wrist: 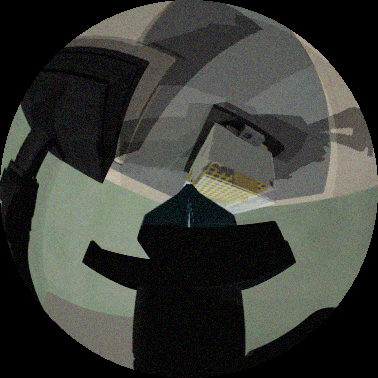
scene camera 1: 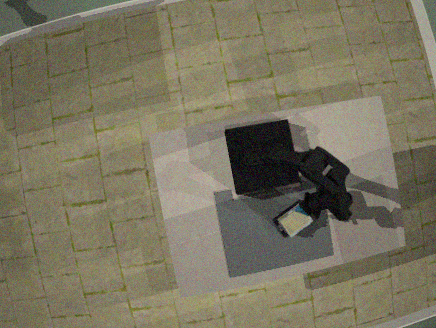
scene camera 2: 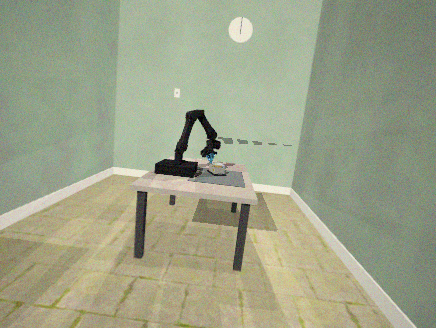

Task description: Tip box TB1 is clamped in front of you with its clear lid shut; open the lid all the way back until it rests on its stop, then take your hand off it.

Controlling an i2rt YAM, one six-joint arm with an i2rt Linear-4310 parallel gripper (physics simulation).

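Places are measured from the arm's base along level axes (x ahead, y left, z up), in metres.
Where they show: gripper, fingertip midpoint: (wrist: 188,188) (scene camera 1: 295,209) (scene camera 2: 211,163); arm's base, link origin: (wrist: 45,130) (scene camera 1: 266,155) (scene camera 2: 178,162).
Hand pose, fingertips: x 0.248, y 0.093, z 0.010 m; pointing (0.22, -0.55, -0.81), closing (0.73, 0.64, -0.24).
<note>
Things, the pixels of their top centre, and the offset from my fingertips. "spot": a spot on its surface instead. Level surfaces: height alone.
- Tip box TB1, top centre: (wrist: 218,204) (scene camera 1: 297,221) (scene camera 2: 217,163) 0.000 m up, 0.051 m ahead, 0.003 m left
- black clamp base, surface spot: (wrist: 201,134) spot: 0.069 m down, 0.009 m back, 0.009 m left
- grey mat, surface height: 0.077 m down
- pale table, surface height: 0.080 m down
Tip box TB1 (scene camera 1: 295,223) (scene camera 2: 218,170) (wrist: 240,153) has pale grey walls and a yellow grid of tips on top, and sits in a black clamp base (wrist: 201,134) on the grey mat. Its clear lid (wrist: 252,202) shows as a pale see-through edge along the far side of the grid in the wrist view; its exact angle cannot be told. My gripper (scene camera 1: 301,208) (scene camera 2: 211,161) (wrist: 188,188) is shut and empty, with its blue fingertips together. The tips are at the box's upper edge by one corner; whether they touch the lid cannot be told.
The black block under the arm's base (scene camera 1: 260,160) (scene camera 2: 176,167) (wrist: 85,115) stands beside the grey mat (scene camera 1: 250,255) (scene camera 2: 232,180) (wrist: 280,65). Both are on a pale table (scene camera 1: 195,270) (scene camera 2: 200,192). Arm links extend above the table beside the box.
</note>
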